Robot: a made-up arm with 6 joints. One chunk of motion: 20 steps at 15 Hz.
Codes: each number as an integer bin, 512 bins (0 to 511) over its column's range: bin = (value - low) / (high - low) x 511, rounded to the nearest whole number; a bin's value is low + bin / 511 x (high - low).
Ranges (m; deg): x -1.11..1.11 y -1.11..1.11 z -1.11..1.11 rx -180..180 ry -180..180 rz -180..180
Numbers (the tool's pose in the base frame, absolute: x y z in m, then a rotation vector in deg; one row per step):
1: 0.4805 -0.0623 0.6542 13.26 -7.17 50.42
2: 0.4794 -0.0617 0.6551 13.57 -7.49 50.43
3: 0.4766 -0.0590 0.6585 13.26 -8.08 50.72
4: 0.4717 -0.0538 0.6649 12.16 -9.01 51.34
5: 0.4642 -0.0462 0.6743 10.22 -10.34 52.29
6: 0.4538 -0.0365 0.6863 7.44 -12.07 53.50
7: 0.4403 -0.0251 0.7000 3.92 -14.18 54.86
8: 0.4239 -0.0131 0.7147 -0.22 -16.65 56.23
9: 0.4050 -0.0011 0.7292 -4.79 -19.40 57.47
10: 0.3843 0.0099 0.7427 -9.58 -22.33 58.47
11: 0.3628 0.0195 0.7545 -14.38 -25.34 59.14
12: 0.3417 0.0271 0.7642 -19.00 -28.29 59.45
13: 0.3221 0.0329 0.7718 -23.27 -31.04 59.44
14: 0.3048 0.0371 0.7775 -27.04 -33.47 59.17
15: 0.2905 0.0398 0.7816 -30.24 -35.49 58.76
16: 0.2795 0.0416 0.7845 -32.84 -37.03 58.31
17: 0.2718 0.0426 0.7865 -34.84 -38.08 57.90
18: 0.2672 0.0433 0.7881 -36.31 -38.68 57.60
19: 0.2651 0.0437 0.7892 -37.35 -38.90 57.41
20: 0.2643 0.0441 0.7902 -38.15 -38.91 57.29
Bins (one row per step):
1: 366 241 406 274 245 327
2: 366 241 406 275 245 327
3: 365 242 407 274 244 327
4: 364 243 409 273 243 328
5: 362 245 411 270 241 330
6: 360 247 413 266 238 331
7: 357 250 417 261 235 333
8: 353 252 420 255 232 335
9: 349 255 423 249 228 337
10: 344 258 426 242 224 338
11: 339 260 429 235 220 339
12: 334 262 431 229 215 340
13: 330 263 433 222 211 340
14: 326 264 434 217 208 339
15: 322 265 435 213 205 339
16: 320 265 436 209 203 338
17: 318 265 437 206 201 338
18: 317 265 437 204 201 337
19: 317 266 437 202 200 337
20: 316 266 437 201 200 337

